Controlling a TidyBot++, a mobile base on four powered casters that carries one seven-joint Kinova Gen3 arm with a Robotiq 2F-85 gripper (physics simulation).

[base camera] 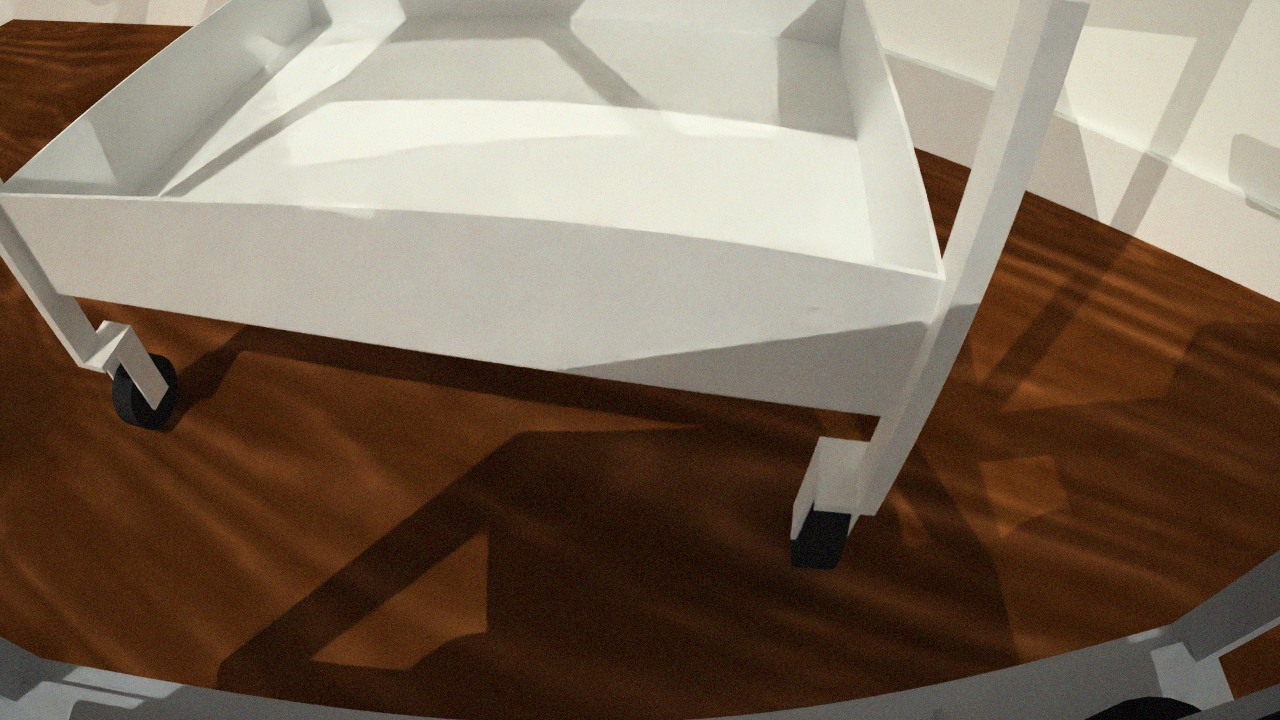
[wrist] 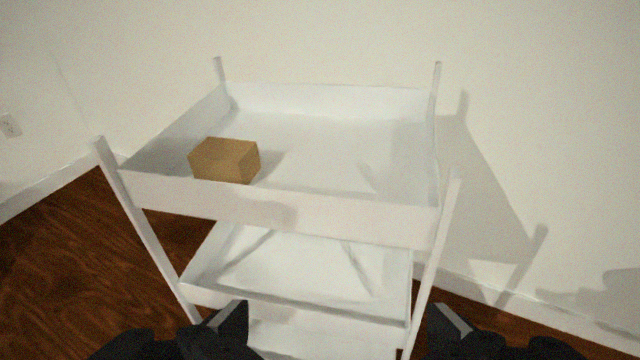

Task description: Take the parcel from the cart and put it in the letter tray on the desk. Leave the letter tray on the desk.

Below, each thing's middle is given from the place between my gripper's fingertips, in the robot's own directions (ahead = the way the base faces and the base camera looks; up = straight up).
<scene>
I see the brown cardboard parcel (wrist: 219, 159) 340 mm ahead of my hand, 180 mm to the left of it and 140 mm below it.
</scene>
